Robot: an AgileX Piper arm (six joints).
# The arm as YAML. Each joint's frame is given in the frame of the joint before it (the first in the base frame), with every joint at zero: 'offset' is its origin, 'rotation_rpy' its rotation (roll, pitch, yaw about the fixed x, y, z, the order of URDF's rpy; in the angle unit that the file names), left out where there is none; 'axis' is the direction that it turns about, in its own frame. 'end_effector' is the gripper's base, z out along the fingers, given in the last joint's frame.
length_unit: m
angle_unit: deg
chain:
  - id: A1
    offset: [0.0, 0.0, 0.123]
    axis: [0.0, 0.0, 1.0]
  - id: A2
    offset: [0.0, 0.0, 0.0]
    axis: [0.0, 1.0, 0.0]
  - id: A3
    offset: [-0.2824, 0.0, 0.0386]
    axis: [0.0, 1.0, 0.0]
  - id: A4
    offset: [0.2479, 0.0, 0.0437]
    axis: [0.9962, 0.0, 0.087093]
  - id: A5
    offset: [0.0, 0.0, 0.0]
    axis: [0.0, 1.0, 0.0]
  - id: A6
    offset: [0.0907, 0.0, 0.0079]
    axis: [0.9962, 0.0, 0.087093]
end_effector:
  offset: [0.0, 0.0, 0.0]
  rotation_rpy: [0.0, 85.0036, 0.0]
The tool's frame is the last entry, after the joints.
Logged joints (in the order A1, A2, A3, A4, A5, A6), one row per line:
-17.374, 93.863, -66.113, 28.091, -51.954, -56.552
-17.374, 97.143, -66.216, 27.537, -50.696, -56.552
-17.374, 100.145, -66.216, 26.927, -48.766, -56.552
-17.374, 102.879, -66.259, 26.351, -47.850, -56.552
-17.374, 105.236, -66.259, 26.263, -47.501, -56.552
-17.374, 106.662, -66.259, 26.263, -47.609, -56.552
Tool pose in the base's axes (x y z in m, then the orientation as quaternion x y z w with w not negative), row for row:
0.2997, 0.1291, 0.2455, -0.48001, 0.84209, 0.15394, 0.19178
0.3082, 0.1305, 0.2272, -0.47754, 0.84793, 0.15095, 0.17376
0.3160, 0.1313, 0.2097, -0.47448, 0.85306, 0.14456, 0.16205
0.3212, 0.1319, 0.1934, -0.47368, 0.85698, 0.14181, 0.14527
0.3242, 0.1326, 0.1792, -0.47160, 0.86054, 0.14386, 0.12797
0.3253, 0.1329, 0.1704, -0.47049, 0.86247, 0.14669, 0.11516
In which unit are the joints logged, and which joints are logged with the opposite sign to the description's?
The joints are logged in degrees. Opposite sign: A1, A5.
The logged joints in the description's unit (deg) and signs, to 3 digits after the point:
17.374, 93.863, -66.113, 28.091, 51.954, -56.552
17.374, 97.143, -66.216, 27.537, 50.696, -56.552
17.374, 100.145, -66.216, 26.927, 48.766, -56.552
17.374, 102.879, -66.259, 26.351, 47.850, -56.552
17.374, 105.236, -66.259, 26.263, 47.501, -56.552
17.374, 106.662, -66.259, 26.263, 47.609, -56.552

